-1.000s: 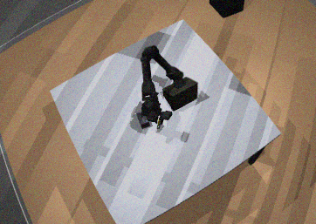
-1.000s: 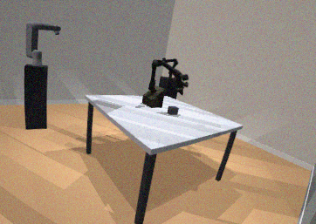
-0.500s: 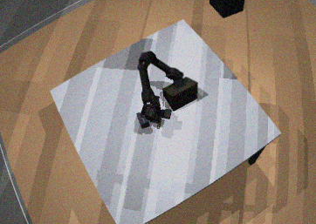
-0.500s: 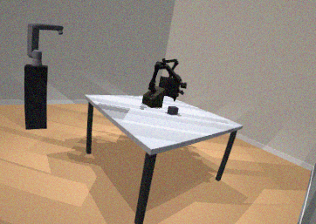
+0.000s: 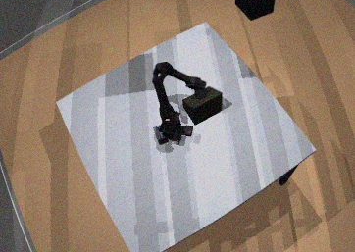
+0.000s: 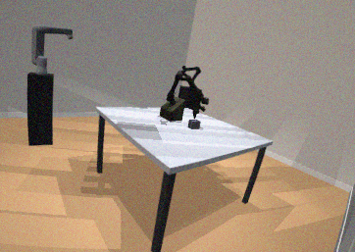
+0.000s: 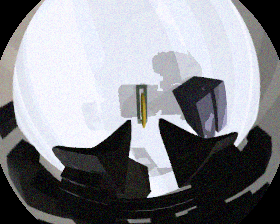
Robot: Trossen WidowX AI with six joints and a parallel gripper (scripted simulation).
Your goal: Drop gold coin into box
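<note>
Now: gripper tip 4 cm above the gold coin.
</note>
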